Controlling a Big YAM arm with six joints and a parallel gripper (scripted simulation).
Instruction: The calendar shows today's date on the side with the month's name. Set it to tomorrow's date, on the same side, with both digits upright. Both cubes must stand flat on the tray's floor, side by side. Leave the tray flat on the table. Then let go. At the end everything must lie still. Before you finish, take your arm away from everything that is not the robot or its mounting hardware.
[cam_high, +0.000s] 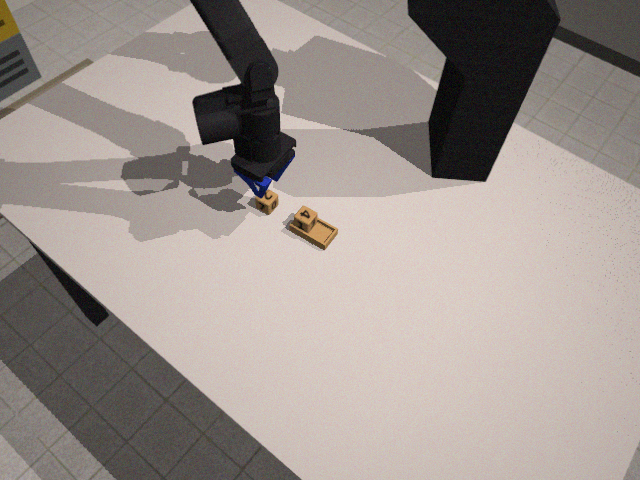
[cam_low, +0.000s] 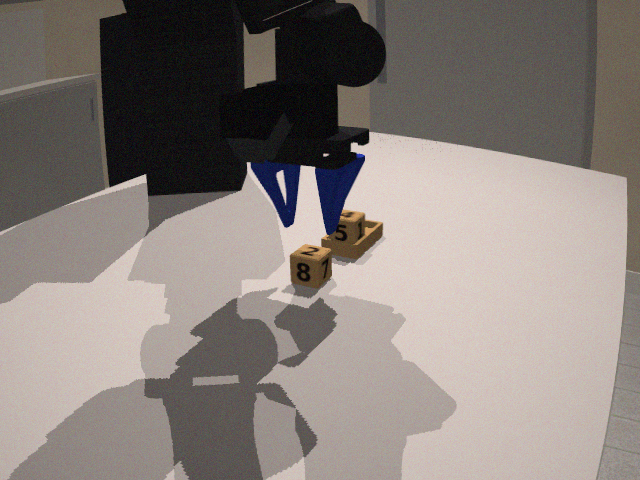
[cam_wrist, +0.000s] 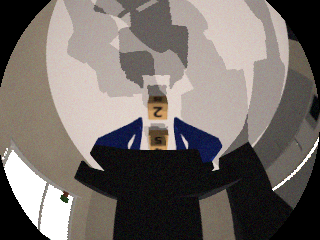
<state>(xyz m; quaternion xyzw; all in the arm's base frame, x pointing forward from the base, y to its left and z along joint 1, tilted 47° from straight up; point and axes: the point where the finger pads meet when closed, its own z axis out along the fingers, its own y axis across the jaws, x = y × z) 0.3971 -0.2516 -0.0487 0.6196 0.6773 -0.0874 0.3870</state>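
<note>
The wooden digit cube lies 5 cm below my hand. From my hand the other things lie so: wooden tray 10 cm to the left, 5 cm below, 1 cm ahead.
</note>
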